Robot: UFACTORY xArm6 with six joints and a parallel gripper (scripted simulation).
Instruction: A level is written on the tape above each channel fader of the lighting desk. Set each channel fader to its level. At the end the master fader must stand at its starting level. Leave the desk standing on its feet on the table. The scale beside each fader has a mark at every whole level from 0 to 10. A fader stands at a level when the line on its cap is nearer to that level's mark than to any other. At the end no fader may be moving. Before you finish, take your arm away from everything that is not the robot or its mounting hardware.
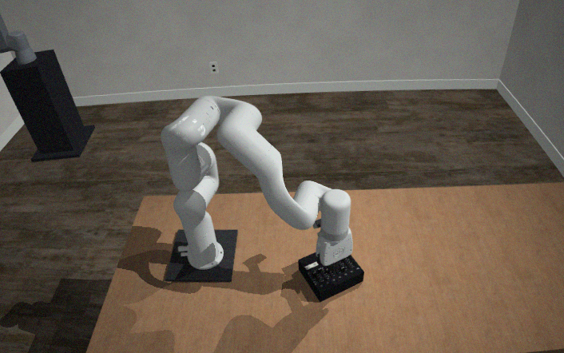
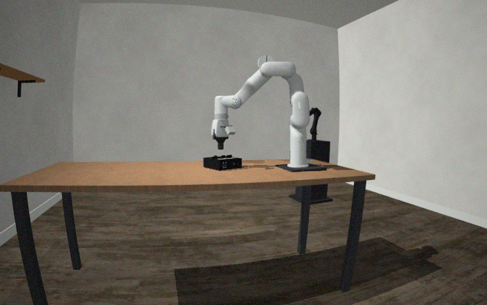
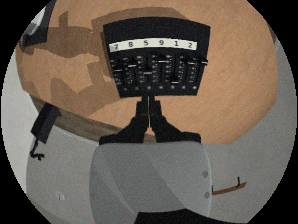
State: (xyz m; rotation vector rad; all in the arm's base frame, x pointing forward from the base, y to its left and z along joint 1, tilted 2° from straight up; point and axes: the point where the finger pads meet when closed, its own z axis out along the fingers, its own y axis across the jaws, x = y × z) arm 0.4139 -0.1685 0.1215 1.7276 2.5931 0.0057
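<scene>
My hand is 6 cm short of the fader, 8 cm to the right of it and 5 cm above it.
</scene>
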